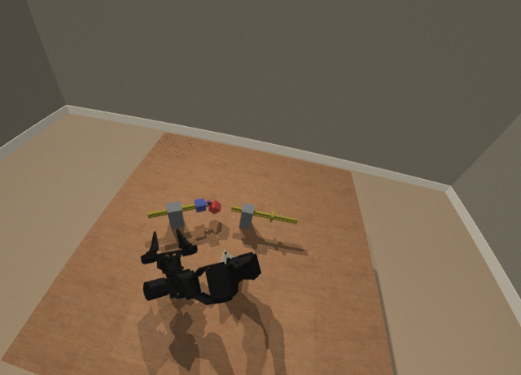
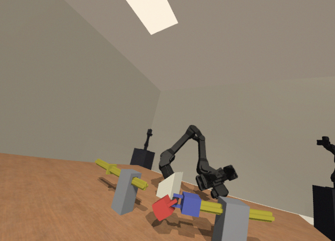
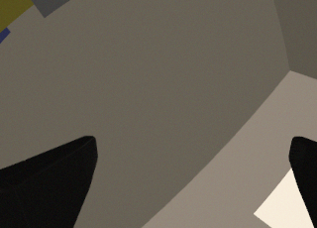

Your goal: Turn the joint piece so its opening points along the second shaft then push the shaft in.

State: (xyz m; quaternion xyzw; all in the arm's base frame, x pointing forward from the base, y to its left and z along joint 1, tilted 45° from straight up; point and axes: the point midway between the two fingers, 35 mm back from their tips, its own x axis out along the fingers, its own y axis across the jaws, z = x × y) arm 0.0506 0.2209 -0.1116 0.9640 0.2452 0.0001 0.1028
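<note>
The red joint piece lies 210 mm ahead of my gripper tip, 140 mm to the right of it and 100 mm below it.
</note>
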